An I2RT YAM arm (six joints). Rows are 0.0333 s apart.
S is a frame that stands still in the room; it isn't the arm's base.
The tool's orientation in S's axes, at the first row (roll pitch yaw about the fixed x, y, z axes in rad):
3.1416, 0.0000, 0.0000
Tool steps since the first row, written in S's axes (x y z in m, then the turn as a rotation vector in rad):
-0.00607, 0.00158, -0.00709, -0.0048, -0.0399, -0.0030
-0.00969, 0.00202, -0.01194, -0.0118, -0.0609, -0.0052
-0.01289, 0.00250, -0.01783, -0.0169, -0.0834, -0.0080
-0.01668, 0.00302, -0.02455, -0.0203, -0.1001, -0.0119
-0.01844, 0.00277, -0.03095, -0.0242, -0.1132, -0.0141
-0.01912, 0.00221, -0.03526, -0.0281, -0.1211, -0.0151
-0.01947, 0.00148, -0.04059, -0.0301, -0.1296, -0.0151
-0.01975, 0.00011, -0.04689, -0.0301, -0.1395, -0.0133
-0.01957, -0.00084, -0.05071, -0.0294, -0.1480, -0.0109
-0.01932, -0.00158, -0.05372, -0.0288, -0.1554, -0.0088
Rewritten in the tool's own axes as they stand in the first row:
-0.00607, -0.00158, 0.00709, -0.0048, 0.0399, 0.0030
-0.00969, -0.00202, 0.01194, -0.0118, 0.0609, 0.0052
-0.01289, -0.00250, 0.01783, -0.0169, 0.0834, 0.0080
-0.01668, -0.00302, 0.02455, -0.0203, 0.1001, 0.0119
-0.01844, -0.00277, 0.03095, -0.0242, 0.1132, 0.0141
-0.01912, -0.00221, 0.03526, -0.0281, 0.1211, 0.0151
-0.01947, -0.00148, 0.04059, -0.0301, 0.1296, 0.0151
-0.01975, -0.00011, 0.04689, -0.0301, 0.1395, 0.0133
-0.01957, 0.00084, 0.05071, -0.0294, 0.1480, 0.0109
-0.01932, 0.00158, 0.05372, -0.0288, 0.1554, 0.0088

